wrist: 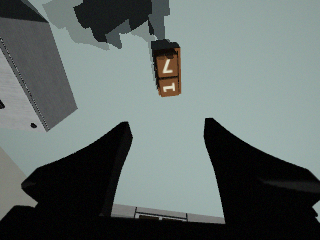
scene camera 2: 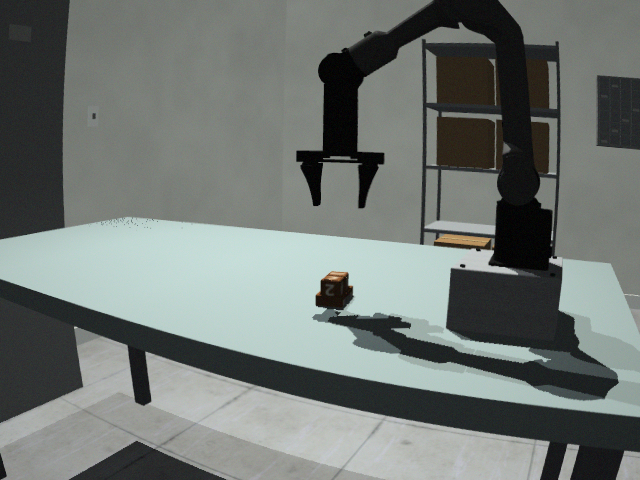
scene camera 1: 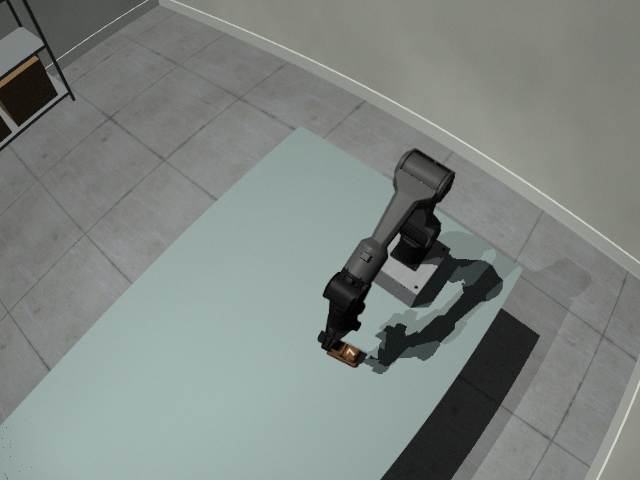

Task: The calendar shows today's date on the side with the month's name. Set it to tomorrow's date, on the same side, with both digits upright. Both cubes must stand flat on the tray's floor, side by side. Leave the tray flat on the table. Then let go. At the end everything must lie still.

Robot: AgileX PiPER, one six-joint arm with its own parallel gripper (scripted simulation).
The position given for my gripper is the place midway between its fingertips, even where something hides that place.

Note:
I see my gripper (scene camera 2: pixel 339 206).
My gripper also shows in the wrist view (wrist: pixel 165 128) and in scene camera 1 (scene camera 1: pixel 340 332).

